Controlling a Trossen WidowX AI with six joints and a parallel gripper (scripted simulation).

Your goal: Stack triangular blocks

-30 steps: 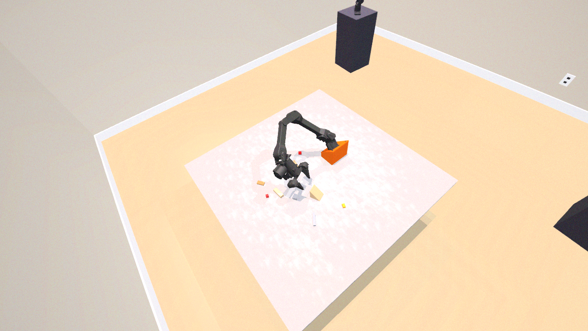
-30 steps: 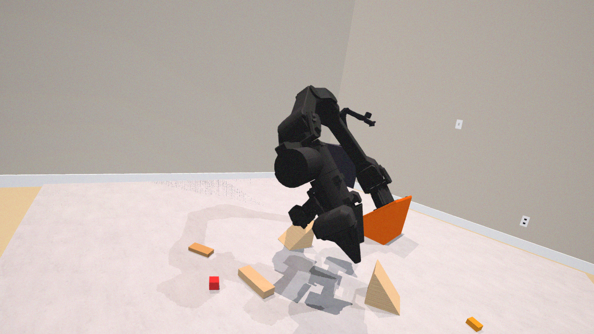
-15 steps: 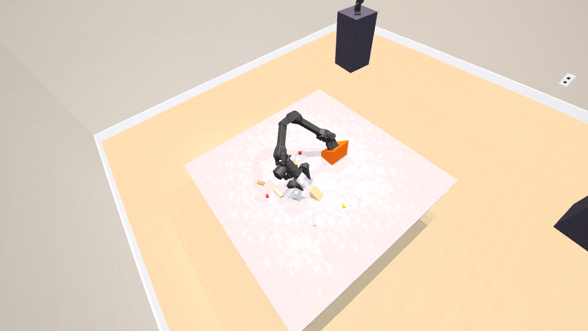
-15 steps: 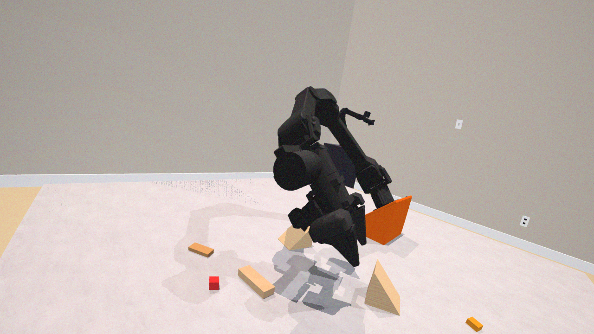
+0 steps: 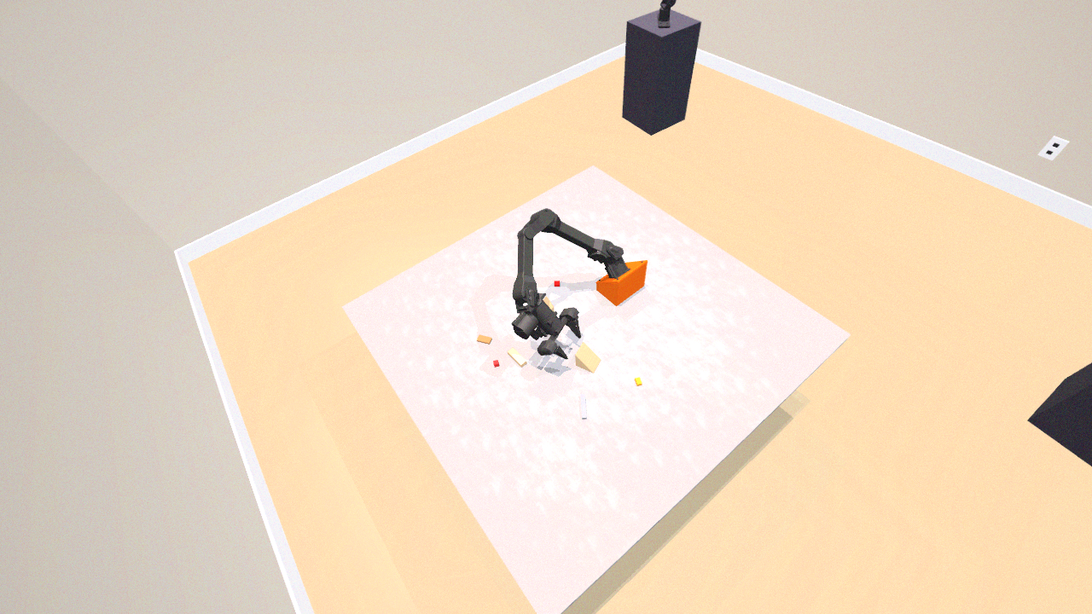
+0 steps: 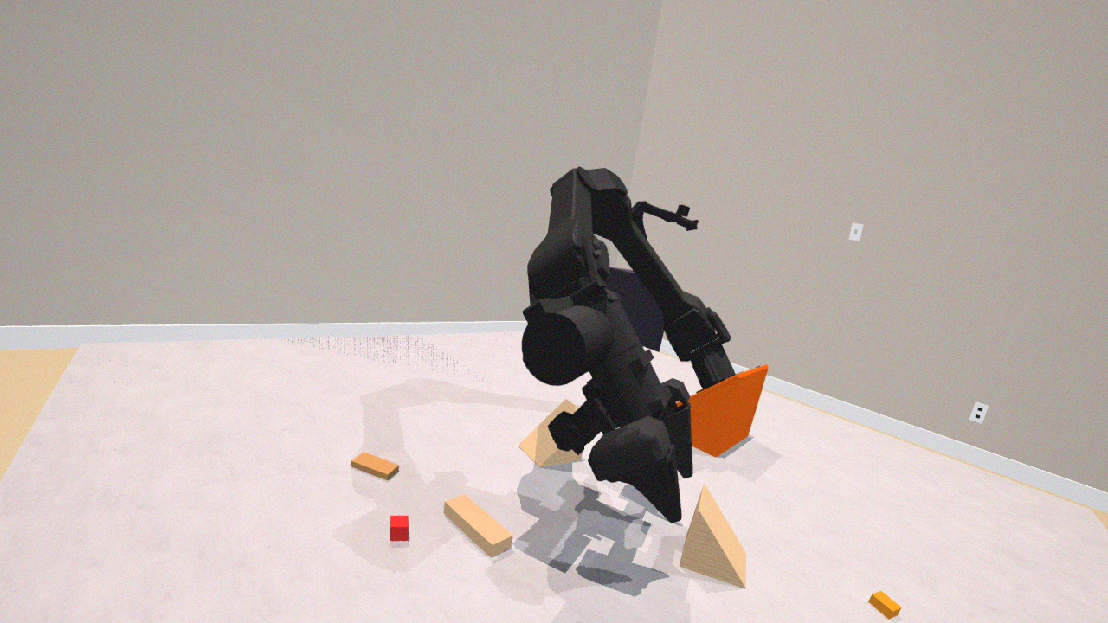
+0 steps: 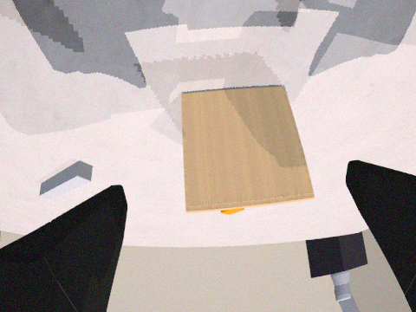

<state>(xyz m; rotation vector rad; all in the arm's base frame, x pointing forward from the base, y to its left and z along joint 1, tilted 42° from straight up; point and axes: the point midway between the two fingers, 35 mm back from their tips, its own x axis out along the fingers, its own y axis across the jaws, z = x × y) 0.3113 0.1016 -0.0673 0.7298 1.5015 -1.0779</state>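
Right now my gripper tip is 11 cm past the small orange block, 19 cm to the right of it and 6 cm above it. Also, from my gripper tip: red cube (23 cm ahead, 13 cm to the right, 5 cm below); then long tan block (16 cm ahead, 11 cm to the right, 6 cm below).
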